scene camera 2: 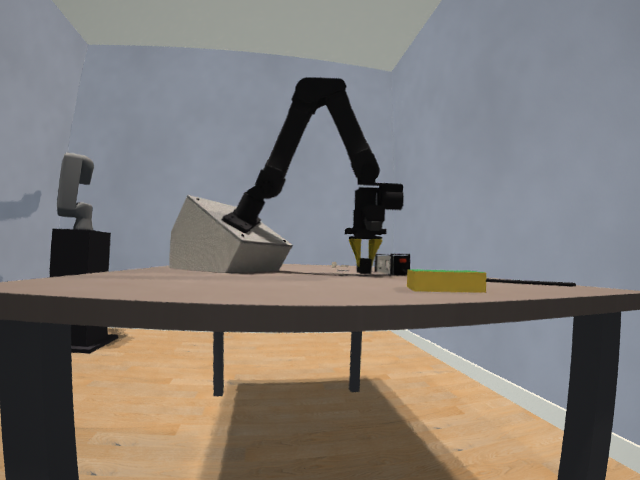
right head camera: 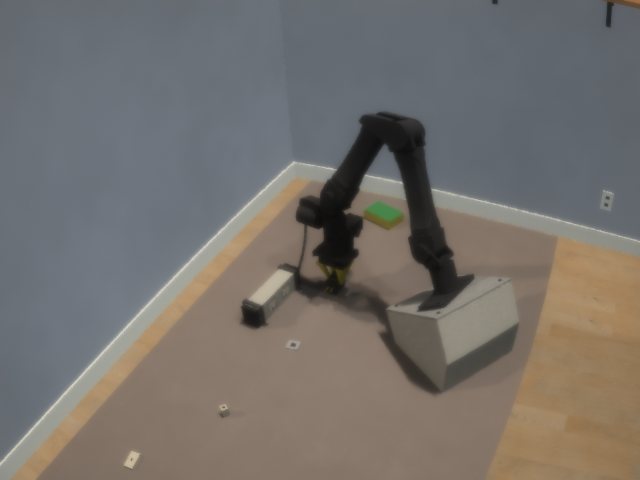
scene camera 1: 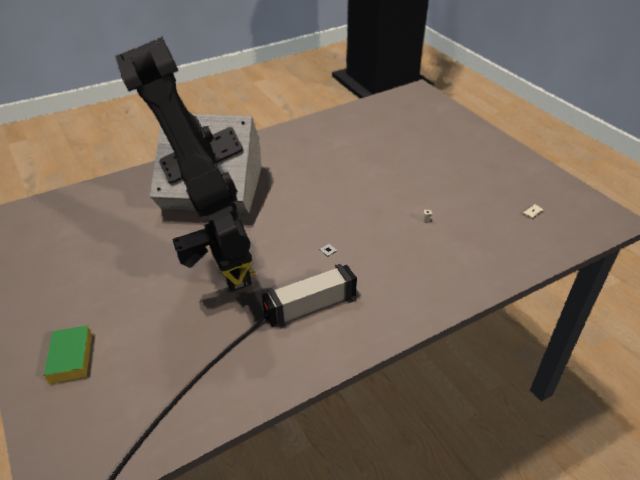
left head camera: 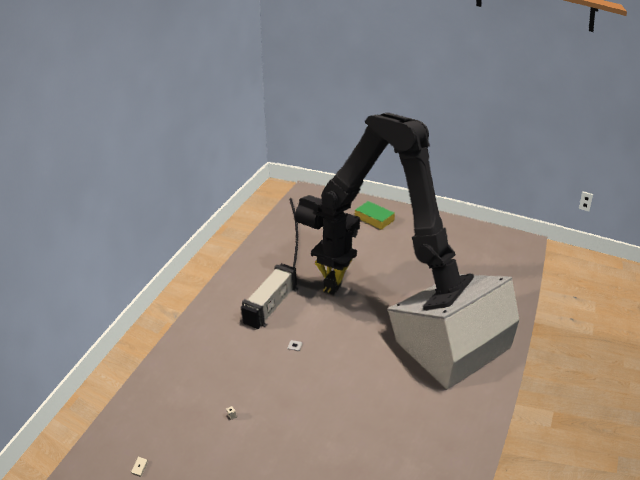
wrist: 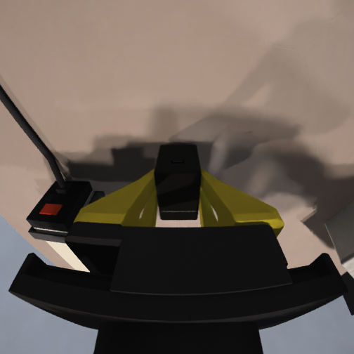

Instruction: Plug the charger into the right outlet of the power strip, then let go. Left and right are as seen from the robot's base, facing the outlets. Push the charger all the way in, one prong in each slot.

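Frame: origin at the arm's base, x ahead, y up, z right, level; centimetres.
Where they show: gripper, fingertip midpoint: (scene camera 2: 364,266) (right head camera: 336,281) (scene camera 1: 235,279) (left head camera: 333,281); arm's base, link origin: (scene camera 2: 242,221) (right head camera: 448,293) (left head camera: 450,292).
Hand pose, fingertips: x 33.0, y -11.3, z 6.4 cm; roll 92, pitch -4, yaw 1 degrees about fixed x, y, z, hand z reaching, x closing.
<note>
Each offset is from my fingertips to the top centre of the thing. "spot": to the spot under its first point. Level surfaces: height alone.
My gripper (left head camera: 332,277) (right head camera: 334,279) (scene camera 1: 238,275) (scene camera 2: 364,256) (wrist: 177,174) is shut on the black charger @[dx +0.1, dy +2.2, dz -1.4 cm] (left head camera: 331,283) (scene camera 1: 240,283) (scene camera 2: 364,265) (wrist: 177,156), low over the table. The charger's brass prongs @[spot: dx +0.4, dy -0.4, dz -3.0 cm] (left head camera: 327,289) (scene camera 1: 252,272) point roughly along the strip's length, not at its outlet face; they are hidden in the wrist view. The power strip @[dx +12.7, dy +3.7, dz -11.8 cm] (left head camera: 271,290) (right head camera: 273,289) (scene camera 1: 313,294) (scene camera 2: 383,264) lies beside the gripper, apart from the charger. Its right outlet @[spot: dx +10.3, dy +0.4, dz -8.7 cm] (left head camera: 283,290) is nearer the cable end; the left outlet @[dx +11.8, dy +1.9, dz -15.2 cm] (left head camera: 270,305) is farther along.
A black cable @[spot: dx +20.7, dy -1.8, dz +20.1 cm] (scene camera 1: 180,395) (wrist: 27,127) leaves the strip's switch end. A green and yellow block @[dx +1.3, dy +0.5, dz +35.6 cm] (left head camera: 374,214) (scene camera 1: 68,354) (scene camera 2: 446,281), a square plate @[dx +0.0, dy -2.1, dz -23.7 cm] (left head camera: 294,345) (scene camera 1: 328,250), a small cube @[dx +2.7, dy +0.3, dz -50.8 cm] (left head camera: 231,412) (scene camera 1: 427,215) and a cream plate @[dx +13.8, dy -1.6, dz -75.4 cm] (left head camera: 139,466) (scene camera 1: 532,211) lie on the table @[dy -2.4 cm] (scene camera 1: 361,170).
</note>
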